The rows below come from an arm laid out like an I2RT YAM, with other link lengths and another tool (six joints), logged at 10 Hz.
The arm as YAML. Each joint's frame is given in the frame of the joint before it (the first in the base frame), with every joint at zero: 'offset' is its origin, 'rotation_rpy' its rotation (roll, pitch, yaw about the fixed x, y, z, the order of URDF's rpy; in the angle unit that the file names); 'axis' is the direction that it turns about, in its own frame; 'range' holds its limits. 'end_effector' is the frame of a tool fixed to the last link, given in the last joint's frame.
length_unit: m
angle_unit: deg
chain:
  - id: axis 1
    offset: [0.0, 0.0, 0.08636]
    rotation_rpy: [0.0, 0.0, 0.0]
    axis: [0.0, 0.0, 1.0]
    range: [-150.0, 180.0]
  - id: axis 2
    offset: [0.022, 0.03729, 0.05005]
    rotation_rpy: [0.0, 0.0, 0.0]
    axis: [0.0, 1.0, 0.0]
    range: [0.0, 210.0]
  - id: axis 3
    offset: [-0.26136, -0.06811, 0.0]
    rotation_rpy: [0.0, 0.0, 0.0]
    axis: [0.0, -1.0, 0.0]
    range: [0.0, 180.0]
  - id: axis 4
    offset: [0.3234, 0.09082, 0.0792]
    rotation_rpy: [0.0, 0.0, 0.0]
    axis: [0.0, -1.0, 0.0]
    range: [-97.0, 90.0]
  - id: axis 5
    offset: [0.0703, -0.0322, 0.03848]
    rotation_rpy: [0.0, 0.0, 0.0]
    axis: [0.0, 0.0, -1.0]
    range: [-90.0, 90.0]
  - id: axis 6
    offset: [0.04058, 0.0, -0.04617]
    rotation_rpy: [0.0, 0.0, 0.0]
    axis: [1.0, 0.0, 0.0]
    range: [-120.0, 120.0]
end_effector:
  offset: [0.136, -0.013, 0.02]
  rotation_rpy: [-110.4, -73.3, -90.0]
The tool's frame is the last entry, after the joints.
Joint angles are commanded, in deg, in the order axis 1, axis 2, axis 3, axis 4, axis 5, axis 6. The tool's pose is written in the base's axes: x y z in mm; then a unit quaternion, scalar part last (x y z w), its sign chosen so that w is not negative. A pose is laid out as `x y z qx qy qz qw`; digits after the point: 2 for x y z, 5 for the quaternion.
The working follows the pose.
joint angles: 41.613, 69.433, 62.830, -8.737, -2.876, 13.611
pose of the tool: 362.14 347.54 365.50 -0.84297 -0.00713 -0.48793 0.22645
Where each joint sits with the arm in this pose, in the base's axes (m; each line is computed from the numbers above, not from the rounded line before):
axis 1: 0.0000 0.0000 0.0864
axis 2: -0.0083 0.0425 0.1364
axis 3: -0.0317 -0.0694 0.3811
axis 4: 0.1550 0.2179 0.4226
axis 5: 0.2346 0.2456 0.4411
axis 6: 0.2534 0.2650 0.3859
the tool: 0.3621 0.3475 0.3655

